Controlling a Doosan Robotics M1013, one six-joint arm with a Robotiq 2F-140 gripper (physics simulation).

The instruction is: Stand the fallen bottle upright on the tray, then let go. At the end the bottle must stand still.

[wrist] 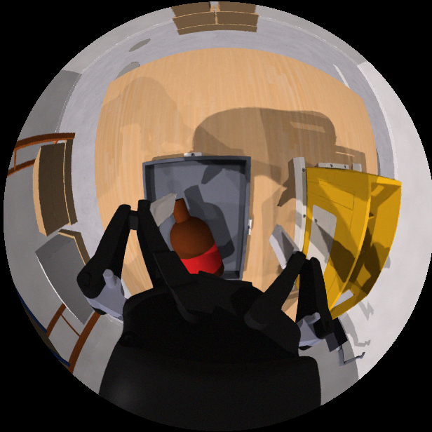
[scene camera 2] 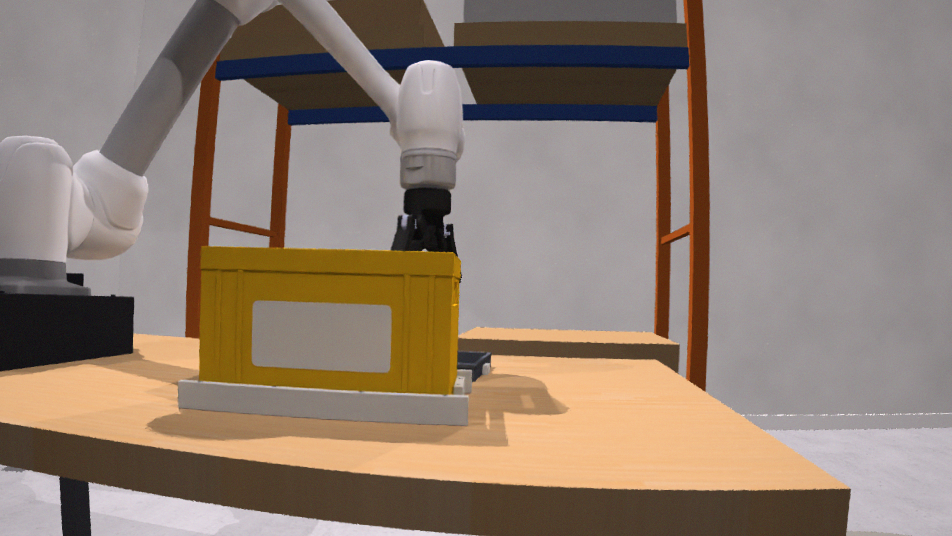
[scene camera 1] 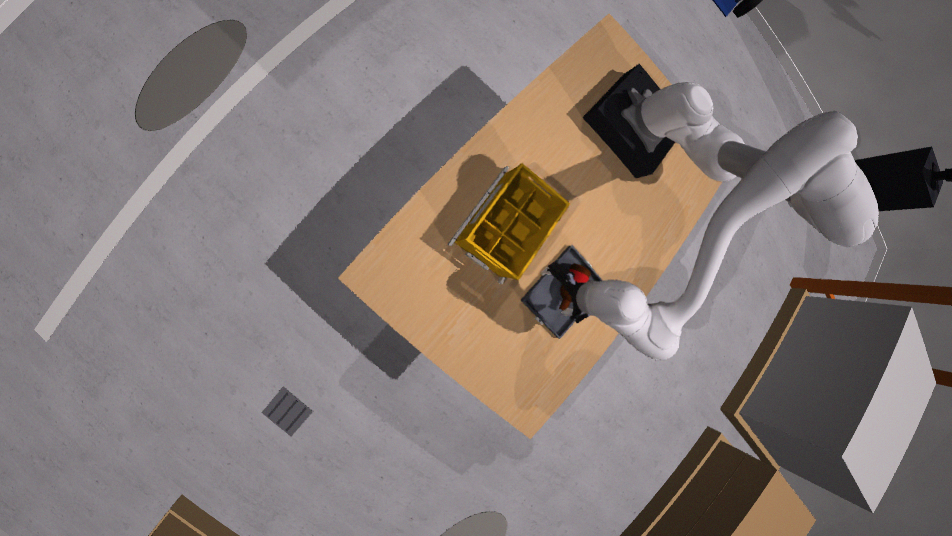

Labels:
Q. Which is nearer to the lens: the yellow crate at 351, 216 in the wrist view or the dark grey tray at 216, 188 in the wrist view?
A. The yellow crate.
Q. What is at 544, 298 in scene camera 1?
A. A dark grey tray.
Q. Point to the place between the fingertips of my gripper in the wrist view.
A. At 224, 217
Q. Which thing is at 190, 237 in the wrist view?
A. A brown bottle.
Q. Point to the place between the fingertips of my gripper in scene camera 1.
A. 555, 291

